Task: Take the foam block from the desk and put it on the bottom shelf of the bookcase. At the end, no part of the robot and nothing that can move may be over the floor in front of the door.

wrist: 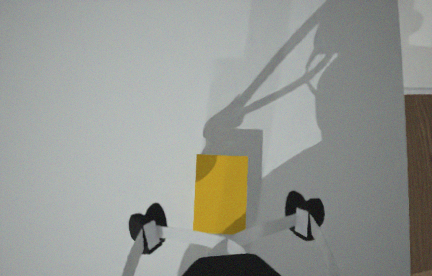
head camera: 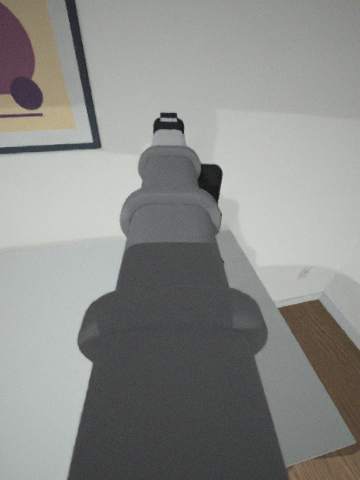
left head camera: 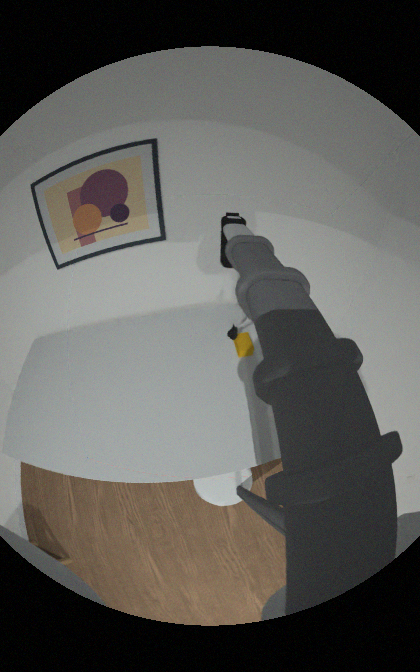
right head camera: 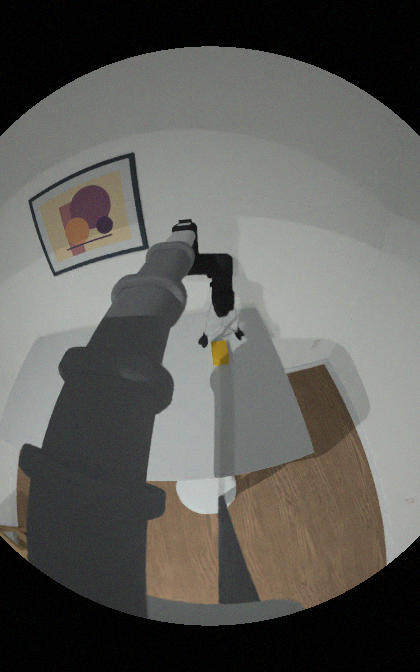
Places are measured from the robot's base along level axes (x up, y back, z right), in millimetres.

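Pixels of known places: gripper, fingertip midpoint: (wrist: 225,213).
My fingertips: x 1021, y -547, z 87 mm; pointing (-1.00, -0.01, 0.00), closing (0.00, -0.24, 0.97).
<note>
Behind a point stands the place of what it marks.
The yellow foam block (left head camera: 244,344) (right head camera: 220,353) (wrist: 220,192) @(x 968, y -559, z 80 mm) lies on the pale grey desk (head camera: 40,325) @(x 923, y -431, z -379 mm) (left head camera: 125,400) (right head camera: 270,425) (wrist: 75,125) @(x 923, y -611, z -133 mm), near its right part. My gripper (right head camera: 221,337) (wrist: 225,213) @(x 1021, y -547, z 87 mm) is open over the desk. In the wrist view its two black fingertips stand wide apart, one to each side of the block's lower end, and neither touches it. The exact height of the fingertips over the block is hard to tell. In the left head view the arm hides part of the gripper. The bookcase and the door do not show plainly.
The extended arm (head camera: 170,375) @(x 1441, y -125, z -2 mm) (left head camera: 335,410) (right head camera: 100,400) reaches over the desk. A white round object (left head camera: 222,490) (right head camera: 202,495) stands at the desk's front edge. A wall with a framed picture (left head camera: 105,200) (right head camera: 90,215) is behind. Wooden floor (right head camera: 300,525) shows in front and right.
</note>
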